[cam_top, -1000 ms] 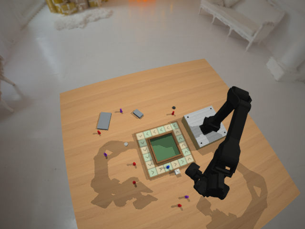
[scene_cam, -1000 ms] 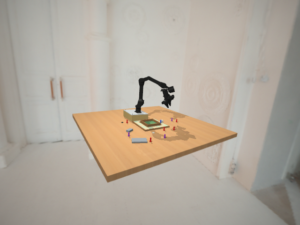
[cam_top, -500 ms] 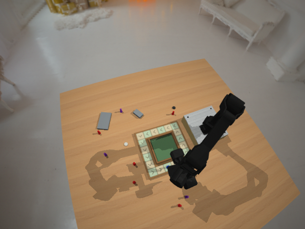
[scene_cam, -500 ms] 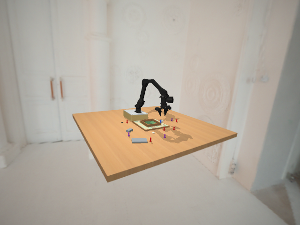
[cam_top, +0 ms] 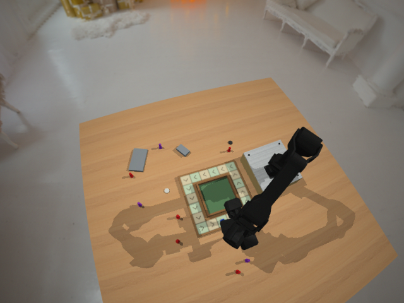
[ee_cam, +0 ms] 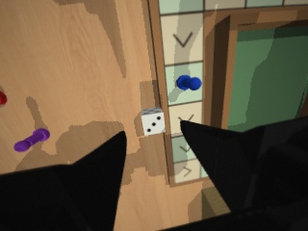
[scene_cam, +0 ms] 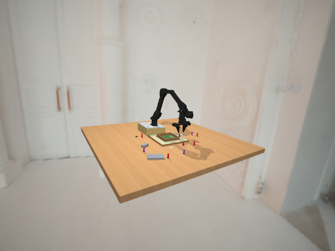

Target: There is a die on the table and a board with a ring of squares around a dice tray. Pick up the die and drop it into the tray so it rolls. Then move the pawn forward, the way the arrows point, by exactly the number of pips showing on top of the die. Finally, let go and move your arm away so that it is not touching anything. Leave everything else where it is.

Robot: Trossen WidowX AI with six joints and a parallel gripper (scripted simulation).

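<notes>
Now: the white die 30 mm below my gripper tip. Also, from my gripper tip: white disc: 200 mm ahead, 270 mm to the right, 40 mm below; then blue pawn: 40 mm ahead, 50 mm to the right, 10 mm below; then green dice tray: 160 mm to the right, 30 mm below.
</notes>
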